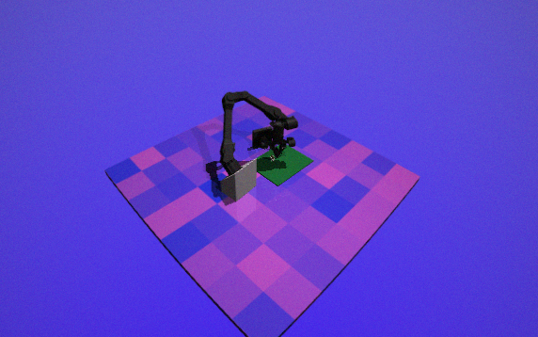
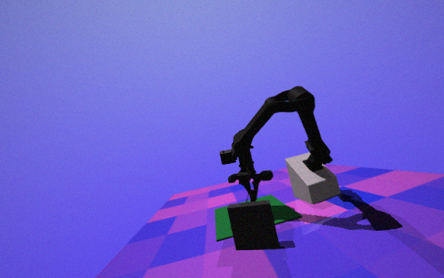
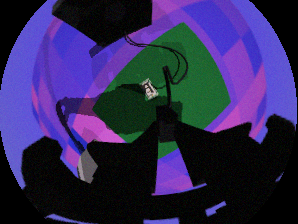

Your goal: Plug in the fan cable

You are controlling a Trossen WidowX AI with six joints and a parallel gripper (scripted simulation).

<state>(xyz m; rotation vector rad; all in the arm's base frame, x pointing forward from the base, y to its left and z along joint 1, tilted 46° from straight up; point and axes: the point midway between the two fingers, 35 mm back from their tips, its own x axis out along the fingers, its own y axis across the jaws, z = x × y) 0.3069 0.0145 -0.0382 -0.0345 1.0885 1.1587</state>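
Right now the green board is 3 cm ahead of my gripper tip, 1 cm to the right of it and 8 cm below it. Also, from my gripper tip: black fan: 8 cm ahead, 16 cm to the left, 1 cm below.
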